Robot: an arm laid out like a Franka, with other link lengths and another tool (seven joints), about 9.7 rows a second.
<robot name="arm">
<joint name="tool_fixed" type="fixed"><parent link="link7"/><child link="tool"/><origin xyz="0.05 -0.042 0.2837" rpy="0 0.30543 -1.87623"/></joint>
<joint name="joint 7" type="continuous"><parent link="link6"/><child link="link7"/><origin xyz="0.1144 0 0" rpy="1.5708 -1.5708 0"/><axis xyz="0 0 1"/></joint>
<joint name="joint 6" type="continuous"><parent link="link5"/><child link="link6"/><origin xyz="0 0 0" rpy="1.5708 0 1.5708"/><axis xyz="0 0 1"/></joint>
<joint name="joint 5" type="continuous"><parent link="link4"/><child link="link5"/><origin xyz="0.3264 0.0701 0" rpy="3.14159 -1.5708 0"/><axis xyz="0 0 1"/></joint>
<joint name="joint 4" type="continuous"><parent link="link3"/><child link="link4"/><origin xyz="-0.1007 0 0" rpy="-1.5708 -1.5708 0"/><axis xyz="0 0 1"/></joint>
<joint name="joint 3" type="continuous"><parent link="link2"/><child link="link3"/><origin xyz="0 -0.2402 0" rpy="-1.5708 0 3.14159"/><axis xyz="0 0 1"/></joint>
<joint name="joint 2" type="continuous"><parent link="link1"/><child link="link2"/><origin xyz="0 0 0" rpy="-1.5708 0 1.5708"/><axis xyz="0 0 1"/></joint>
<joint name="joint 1" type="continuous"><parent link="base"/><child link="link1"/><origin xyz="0 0 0.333" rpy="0 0 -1.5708"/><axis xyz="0 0 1"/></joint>
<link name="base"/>
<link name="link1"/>
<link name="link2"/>
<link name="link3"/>
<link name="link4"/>
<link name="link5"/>
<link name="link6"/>
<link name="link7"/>
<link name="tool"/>
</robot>
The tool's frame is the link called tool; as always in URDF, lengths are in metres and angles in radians. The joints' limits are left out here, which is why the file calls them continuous.
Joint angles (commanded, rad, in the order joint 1, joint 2, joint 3, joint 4, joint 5, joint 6, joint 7), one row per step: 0.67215 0.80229 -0.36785 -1.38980 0.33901 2.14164 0.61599; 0.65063 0.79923 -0.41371 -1.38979 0.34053 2.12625 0.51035; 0.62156 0.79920 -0.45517 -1.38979 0.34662 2.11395 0.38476; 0.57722 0.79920 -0.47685 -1.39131 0.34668 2.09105 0.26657; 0.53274 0.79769 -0.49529 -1.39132 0.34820 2.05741 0.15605; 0.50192 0.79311 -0.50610 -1.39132 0.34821 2.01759 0.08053; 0.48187 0.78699 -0.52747 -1.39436 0.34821 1.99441 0.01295; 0.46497 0.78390 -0.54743 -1.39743 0.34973 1.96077 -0.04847; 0.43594 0.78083 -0.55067 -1.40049 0.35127 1.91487 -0.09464; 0.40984 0.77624 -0.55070 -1.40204 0.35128 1.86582 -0.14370; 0.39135 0.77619 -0.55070 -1.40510 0.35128 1.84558 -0.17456; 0.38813 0.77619 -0.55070 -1.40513 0.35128 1.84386 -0.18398; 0.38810 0.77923 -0.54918 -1.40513 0.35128 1.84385 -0.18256
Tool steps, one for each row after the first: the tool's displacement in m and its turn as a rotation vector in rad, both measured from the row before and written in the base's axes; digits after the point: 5 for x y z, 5 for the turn. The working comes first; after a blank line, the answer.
Tool pose at each row, in the base's axes (x y z in m, rotation vector in rad; the steps are taken from these numbers as rounded here): 0.63780 0.18508 0.02985 -3.09090 0.13797 -0.47561; 0.65554 0.14497 0.03857 3.09595 -0.05198 0.49064; 0.67167 0.10317 0.04541 3.08376 0.05271 0.49455; 0.67902 0.06172 0.04639 3.07953 0.14508 0.46451; 0.68043 0.02311 0.04651 3.08257 0.22580 0.41860; 0.67570 -0.00156 0.04599 3.09258 0.28090 0.36525; 0.67446 -0.02615 0.04989 3.09167 0.32807 0.33901; 0.66799 -0.04739 0.05029 3.09704 0.36924 0.29270; 0.65470 -0.06531 0.04546 -3.10016 -0.38185 -0.22274; 0.64099 -0.07792 0.04146 -3.07588 -0.40417 -0.15135; 0.63351 -0.08786 0.03789 -3.06204 -0.41499 -0.11657; 0.63315 -0.08943 0.03759 -3.05806 -0.42331 -0.11381; 0.63222 -0.08887 0.03558 -3.05838 -0.42271 -0.10883

0.01774 -0.04011 0.00872 -0.02639 -0.00850 0.05155; 0.01613 -0.04180 0.00684 -0.02180 -0.00329 0.06430; 0.00735 -0.04145 0.00098 -0.01549 0.01903 0.05745; 0.00141 -0.03861 0.00012 -0.00778 0.03005 0.05088; -0.00473 -0.02467 -0.00052 0.00040 0.03553 0.03501; -0.00124 -0.02459 0.00390 -0.00431 0.01682 0.02985; -0.00647 -0.02124 0.00040 -0.00079 0.03033 0.02598; -0.01329 -0.01792 -0.00483 0.01277 0.04664 0.00930; -0.01371 -0.01261 -0.00400 0.01863 0.04742 0.01817; -0.00748 -0.00994 -0.00357 0.01038 0.02348 0.00916; -0.00036 -0.00157 -0.00030 0.00246 0.00192 0.00583; -0.00093 0.00056 -0.00201 -0.00049 0.00320 -0.00033
